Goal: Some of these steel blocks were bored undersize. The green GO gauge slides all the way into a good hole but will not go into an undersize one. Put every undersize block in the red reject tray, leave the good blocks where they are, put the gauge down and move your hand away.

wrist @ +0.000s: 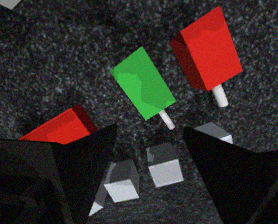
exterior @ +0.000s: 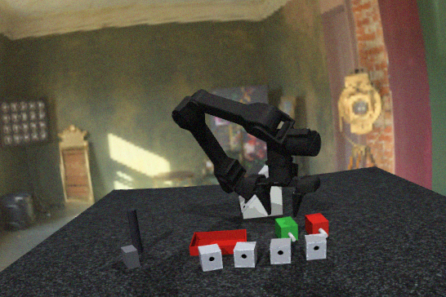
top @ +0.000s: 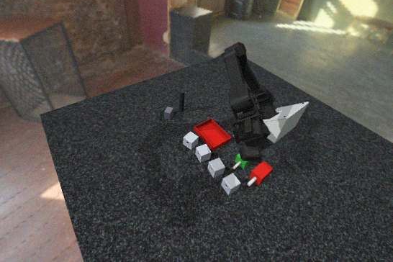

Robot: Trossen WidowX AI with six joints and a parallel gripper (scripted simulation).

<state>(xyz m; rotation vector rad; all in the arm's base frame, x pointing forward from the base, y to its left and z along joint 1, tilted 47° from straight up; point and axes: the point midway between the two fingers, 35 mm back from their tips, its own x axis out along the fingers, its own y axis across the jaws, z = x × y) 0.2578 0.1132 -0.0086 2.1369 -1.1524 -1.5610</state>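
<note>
Right now my gripper tip is 5 cm above the green gauge, 2 cm to the right of it and 1 cm past it. The rest, counted from my gripper tip: red reject tray: 16 cm to the right, 7 cm below; red gauge: 10 cm to the left, 5 cm below, 1 cm behind.
</note>
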